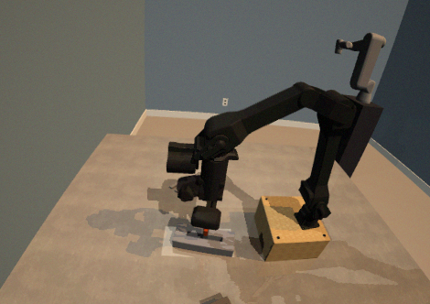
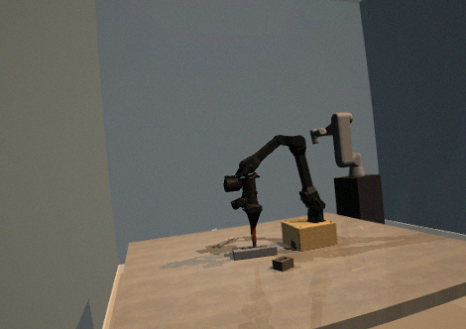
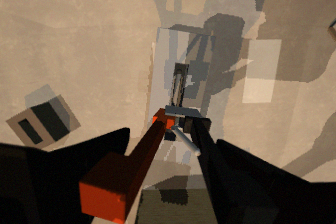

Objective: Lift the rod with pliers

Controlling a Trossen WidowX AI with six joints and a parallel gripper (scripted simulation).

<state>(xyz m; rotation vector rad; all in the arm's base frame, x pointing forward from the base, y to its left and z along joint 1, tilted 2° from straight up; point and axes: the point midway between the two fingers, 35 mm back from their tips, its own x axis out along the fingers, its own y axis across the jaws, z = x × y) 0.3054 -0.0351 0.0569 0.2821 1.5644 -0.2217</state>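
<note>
My gripper tip is 1 cm to the left of the grey channel block and 11 cm above it. Round my gripper tip: dark holster: 21 cm to the left, 11 cm below; then orange handle: 1 cm ahead, 2 cm to the left; then metal rod: 1 cm to the right, 11 cm below.
</note>
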